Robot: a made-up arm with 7 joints. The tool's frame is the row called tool. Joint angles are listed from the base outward.
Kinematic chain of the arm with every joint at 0, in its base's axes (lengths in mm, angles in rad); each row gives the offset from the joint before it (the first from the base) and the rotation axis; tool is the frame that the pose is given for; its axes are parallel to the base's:
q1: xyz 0.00 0.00 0.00 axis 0 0.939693 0.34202
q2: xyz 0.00 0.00 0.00 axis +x
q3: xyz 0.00 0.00 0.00 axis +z
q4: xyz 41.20 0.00 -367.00 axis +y
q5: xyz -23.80 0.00 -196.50 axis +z
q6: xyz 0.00 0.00 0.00 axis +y
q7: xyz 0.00 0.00 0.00 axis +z
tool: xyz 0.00 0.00 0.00
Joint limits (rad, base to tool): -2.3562..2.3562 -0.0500..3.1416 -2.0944..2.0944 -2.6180..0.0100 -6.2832..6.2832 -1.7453..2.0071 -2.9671..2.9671
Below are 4 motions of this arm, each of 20 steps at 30 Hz.
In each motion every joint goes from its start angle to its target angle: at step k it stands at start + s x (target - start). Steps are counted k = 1, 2, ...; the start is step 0. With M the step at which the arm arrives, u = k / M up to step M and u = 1 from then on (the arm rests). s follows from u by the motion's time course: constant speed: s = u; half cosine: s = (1 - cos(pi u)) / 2; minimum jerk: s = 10 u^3 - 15 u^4 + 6 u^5.
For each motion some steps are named. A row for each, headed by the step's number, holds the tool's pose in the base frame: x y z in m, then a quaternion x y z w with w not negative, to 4 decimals.
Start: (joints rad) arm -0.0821 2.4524 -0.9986 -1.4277 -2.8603 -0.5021 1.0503
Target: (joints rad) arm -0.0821 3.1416 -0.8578 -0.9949 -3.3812 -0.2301 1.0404
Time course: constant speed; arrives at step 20
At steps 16, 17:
16: 0.0995 0.2189 0.4630 -0.0634 -0.9069 0.3511 0.2240
17: 0.0976 0.2007 0.4740 -0.0506 -0.9152 0.3277 0.2289

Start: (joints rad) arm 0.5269 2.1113 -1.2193 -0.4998 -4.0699 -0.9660 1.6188
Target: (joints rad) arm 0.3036 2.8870 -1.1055 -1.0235 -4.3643 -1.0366 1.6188
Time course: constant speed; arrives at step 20
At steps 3, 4, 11, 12, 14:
3: 0.0648 0.5141 0.2112 0.1246 -0.8182 0.2238 0.5147
4: 0.0745 0.5061 0.2238 0.1189 -0.8187 0.2134 0.5196
11: 0.1316 0.4338 0.3071 0.0850 -0.8158 0.1356 0.5558
12: 0.1381 0.4214 0.3180 0.0812 -0.8144 0.1239 0.5611
14: 0.1499 0.3951 0.3388 0.0744 -0.8108 0.1000 0.5719

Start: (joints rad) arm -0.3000 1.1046 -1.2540 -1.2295 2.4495 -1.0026 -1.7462
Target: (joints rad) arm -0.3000 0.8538 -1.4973 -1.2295 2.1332 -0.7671 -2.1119
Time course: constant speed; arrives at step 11
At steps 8, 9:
8: 0.1768 0.2214 -0.4179 0.3734 -0.3358 -0.4953 0.7089
9: 0.1727 0.2112 -0.4248 0.3576 -0.3344 -0.5282 0.6937

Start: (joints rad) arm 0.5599 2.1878 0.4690 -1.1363 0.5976 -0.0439 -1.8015
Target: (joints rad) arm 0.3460 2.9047 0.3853 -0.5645 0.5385 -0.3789 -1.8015
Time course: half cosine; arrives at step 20
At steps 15, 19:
15: 0.2863 0.1562 0.4505 -0.7872 -0.3075 0.4628 0.2675
19: 0.2738 0.1075 0.4765 -0.7885 -0.3285 0.4179 0.3093

